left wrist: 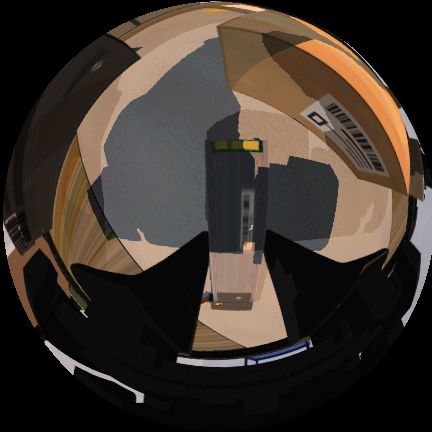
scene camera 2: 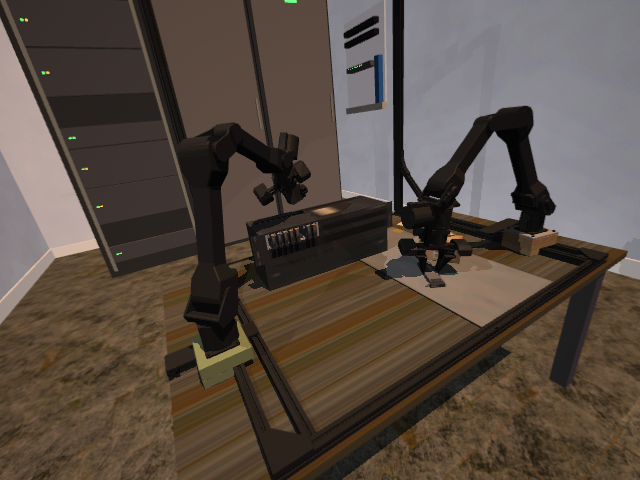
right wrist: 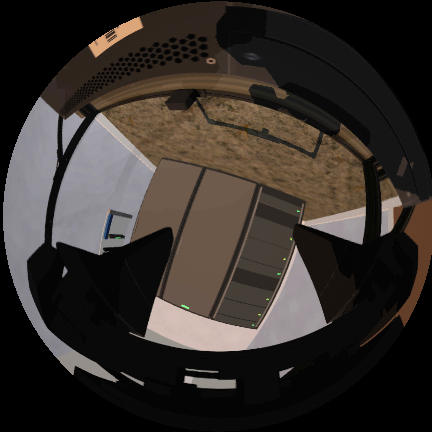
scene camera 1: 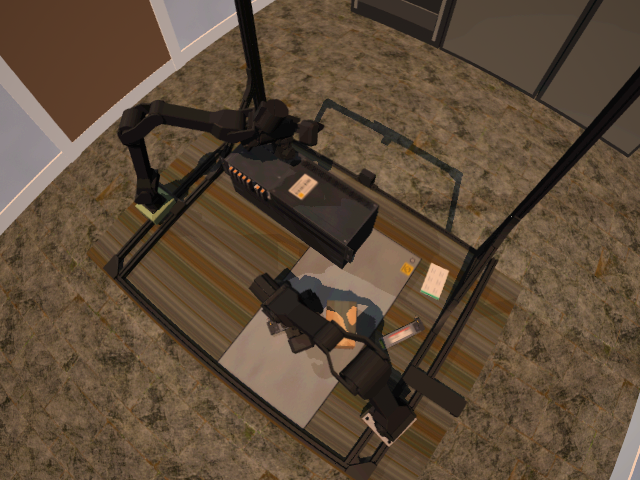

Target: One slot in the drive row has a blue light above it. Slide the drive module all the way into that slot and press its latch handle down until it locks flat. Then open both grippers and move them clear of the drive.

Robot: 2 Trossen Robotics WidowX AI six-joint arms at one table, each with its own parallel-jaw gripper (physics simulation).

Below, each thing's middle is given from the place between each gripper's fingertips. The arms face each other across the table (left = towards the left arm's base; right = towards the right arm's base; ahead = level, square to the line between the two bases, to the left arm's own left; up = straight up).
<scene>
I see the grey mat [scene camera 1: 296, 385] 8 cm behind my left hand and 4 cm to the left of it.
The grey mat is 340 mm to the left of my right hand, 330 mm ahead of it and 240 mm below it.
</scene>
